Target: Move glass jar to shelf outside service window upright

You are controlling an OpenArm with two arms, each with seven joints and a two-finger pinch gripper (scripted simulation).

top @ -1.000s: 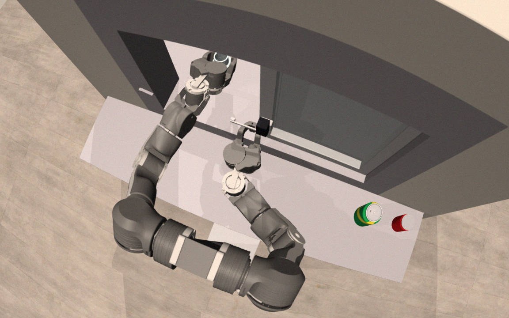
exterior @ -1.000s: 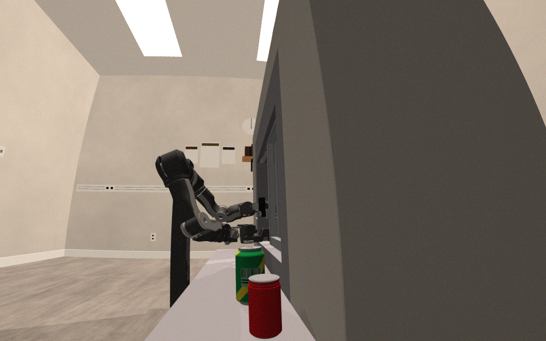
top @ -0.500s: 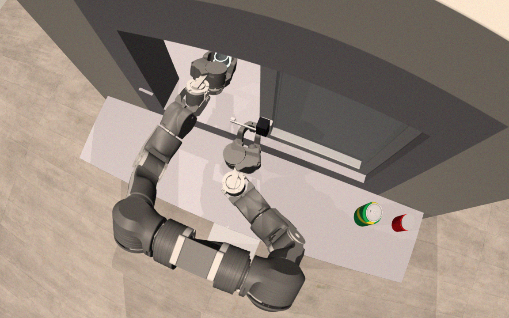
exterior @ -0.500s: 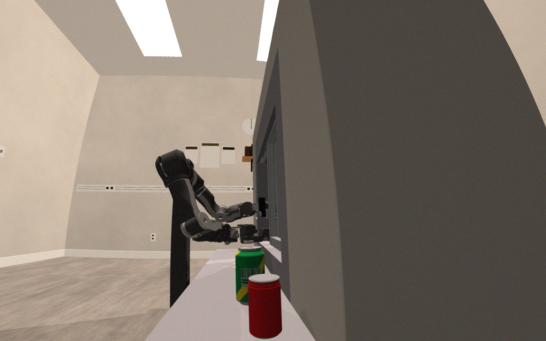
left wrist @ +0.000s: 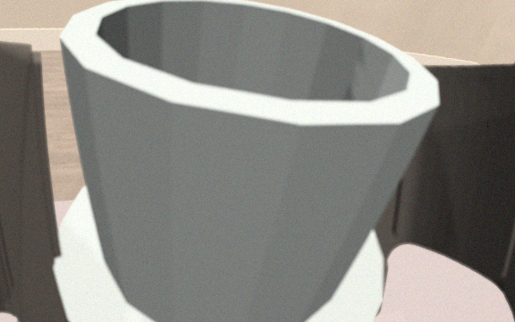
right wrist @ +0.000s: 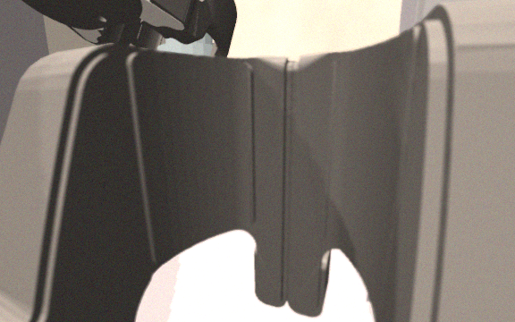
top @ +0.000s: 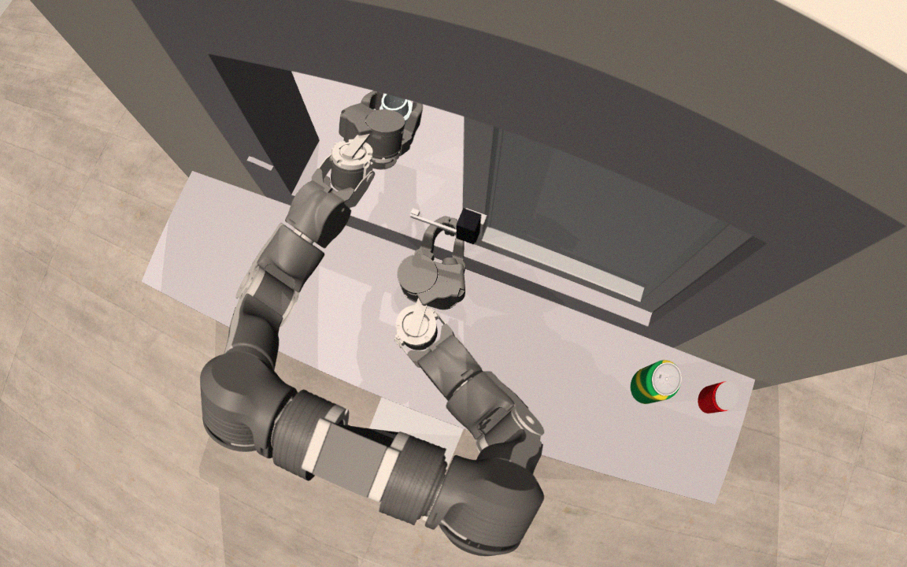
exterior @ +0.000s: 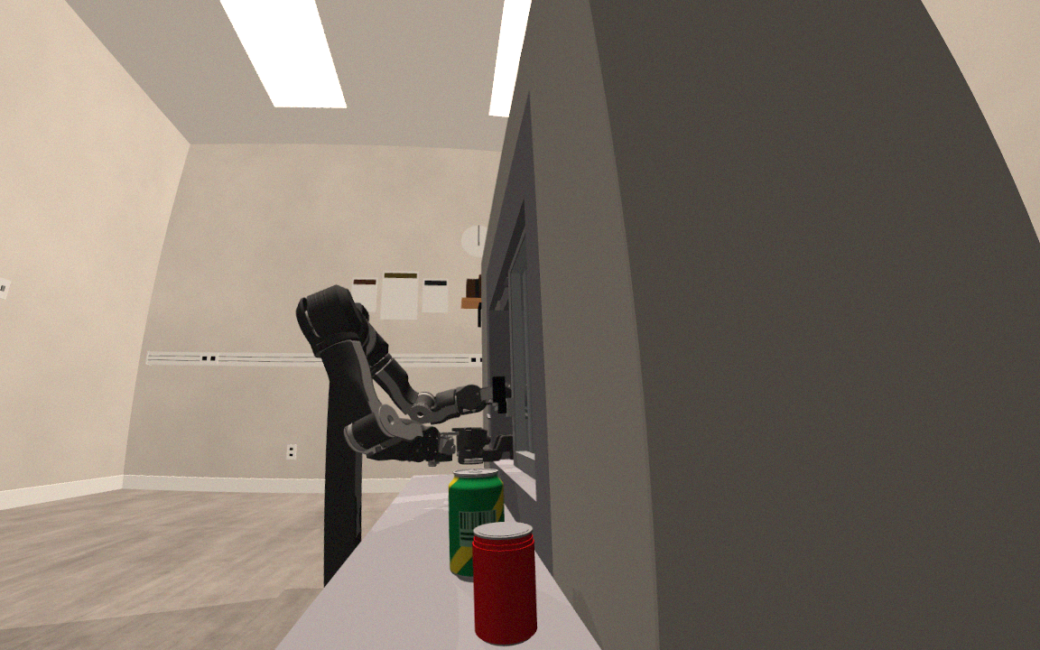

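Note:
Now: right hand 40 mm short of the sill, 40 mm to the left of it and 90 mm above it. The rest, counted from my right hand: upright (60 mm ahead, 40 mm to the right, 180 mm above); then black handle (30 mm behind, 110 mm above); then glass jar (140 mm ahead, 150 mm to the left, 30 mm above).

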